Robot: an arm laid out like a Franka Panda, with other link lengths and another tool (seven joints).
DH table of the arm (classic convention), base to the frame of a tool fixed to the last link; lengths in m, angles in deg. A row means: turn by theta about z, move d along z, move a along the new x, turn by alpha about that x. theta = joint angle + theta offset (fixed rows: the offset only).
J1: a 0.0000  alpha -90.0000  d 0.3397  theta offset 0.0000
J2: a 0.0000  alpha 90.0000  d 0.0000  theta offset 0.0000
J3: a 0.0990  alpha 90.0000  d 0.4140  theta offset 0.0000
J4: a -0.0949  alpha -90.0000  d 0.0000  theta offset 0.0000
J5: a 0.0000  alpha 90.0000  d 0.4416  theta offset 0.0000
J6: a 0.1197  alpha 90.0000  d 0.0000  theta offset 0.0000
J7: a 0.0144  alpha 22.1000  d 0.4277  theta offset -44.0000
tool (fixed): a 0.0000  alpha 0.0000  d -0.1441  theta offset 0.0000
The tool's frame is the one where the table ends.
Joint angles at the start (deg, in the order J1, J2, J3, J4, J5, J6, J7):
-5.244 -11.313 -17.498 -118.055 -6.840 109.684 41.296
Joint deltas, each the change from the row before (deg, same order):
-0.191 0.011 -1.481 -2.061 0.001 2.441 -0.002
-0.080 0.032 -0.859 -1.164 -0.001 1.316 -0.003
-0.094 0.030 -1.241 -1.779 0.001 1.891 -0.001
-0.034 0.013 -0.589 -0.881 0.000 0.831 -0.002
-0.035 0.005 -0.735 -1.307 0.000 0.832 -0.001
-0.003 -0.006 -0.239 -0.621 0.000 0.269 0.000
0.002 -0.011 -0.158 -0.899 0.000 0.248 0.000
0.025 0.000 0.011 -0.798 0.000 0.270 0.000
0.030 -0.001 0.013 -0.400 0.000 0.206 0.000
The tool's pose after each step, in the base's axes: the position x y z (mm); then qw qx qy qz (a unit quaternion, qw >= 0). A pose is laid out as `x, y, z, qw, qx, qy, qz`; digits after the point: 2 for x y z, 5 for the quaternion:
532.82, -330.97, 422.46, 0.16056, -0.97294, 0.15866, -0.04940
527.63, -338.48, 412.60, 0.16174, -0.97155, 0.16516, -0.05151
519.21, -348.35, 397.49, 0.16372, -0.96946, 0.17448, -0.05379
514.58, -352.49, 389.80, 0.16489, -0.96844, 0.17896, -0.05402
506.59, -356.20, 377.65, 0.16732, -0.96704, 0.18503, -0.05099
502.89, -356.50, 371.77, 0.16863, -0.96655, 0.18709, -0.04842
497.98, -354.87, 363.17, 0.17061, -0.96613, 0.18870, -0.04331
494.83, -351.96, 355.77, 0.17207, -0.96608, 0.18860, -0.03887
493.71, -350.43, 352.26, 0.17265, -0.96612, 0.18821, -0.03720

